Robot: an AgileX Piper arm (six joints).
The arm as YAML. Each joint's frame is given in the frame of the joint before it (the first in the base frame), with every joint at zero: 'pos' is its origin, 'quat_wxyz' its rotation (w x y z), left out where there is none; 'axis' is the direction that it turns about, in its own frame. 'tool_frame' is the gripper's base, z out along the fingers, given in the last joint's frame.
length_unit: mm
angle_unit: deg
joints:
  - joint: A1
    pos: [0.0, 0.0, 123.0]
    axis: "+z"
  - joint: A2
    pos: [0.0, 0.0, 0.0]
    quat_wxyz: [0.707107, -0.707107, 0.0, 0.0]
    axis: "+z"
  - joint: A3
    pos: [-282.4, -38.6, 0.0]
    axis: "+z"
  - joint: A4
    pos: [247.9, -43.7, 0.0]
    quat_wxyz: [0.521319, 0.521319, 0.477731, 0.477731]
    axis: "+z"
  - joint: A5
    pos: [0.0, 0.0, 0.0]
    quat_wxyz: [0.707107, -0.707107, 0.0, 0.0]
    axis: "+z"
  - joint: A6
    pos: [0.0, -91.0, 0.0]
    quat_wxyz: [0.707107, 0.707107, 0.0, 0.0]
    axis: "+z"
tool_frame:
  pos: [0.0, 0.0, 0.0]
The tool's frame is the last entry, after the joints.
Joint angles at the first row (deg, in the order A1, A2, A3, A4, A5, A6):
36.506, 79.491, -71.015, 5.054, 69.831, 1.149
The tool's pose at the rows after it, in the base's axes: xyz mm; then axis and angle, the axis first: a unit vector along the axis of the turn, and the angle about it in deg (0 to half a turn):
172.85, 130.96, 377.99, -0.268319, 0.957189, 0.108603, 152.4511
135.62, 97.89, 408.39, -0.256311, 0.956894, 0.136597, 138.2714
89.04, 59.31, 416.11, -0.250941, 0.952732, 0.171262, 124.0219
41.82, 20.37, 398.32, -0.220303, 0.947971, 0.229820, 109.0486
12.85, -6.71, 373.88, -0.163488, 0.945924, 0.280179, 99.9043
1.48, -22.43, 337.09, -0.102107, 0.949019, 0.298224, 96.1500
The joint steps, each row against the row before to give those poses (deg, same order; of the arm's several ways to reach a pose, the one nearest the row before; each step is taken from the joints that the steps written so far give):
0.001, -12.265, 0.390, -3.406, -1.582, 3.841
-0.002, -11.935, 2.861, -3.057, -5.219, 1.651
-0.005, -14.550, 6.902, -2.602, -6.874, 0.698
0.006, -17.224, 10.605, -3.345, -9.265, 3.920
-0.001, -12.945, 7.692, -4.939, -4.604, 7.195
0.000, -10.291, 8.271, -6.167, -1.277, 8.021

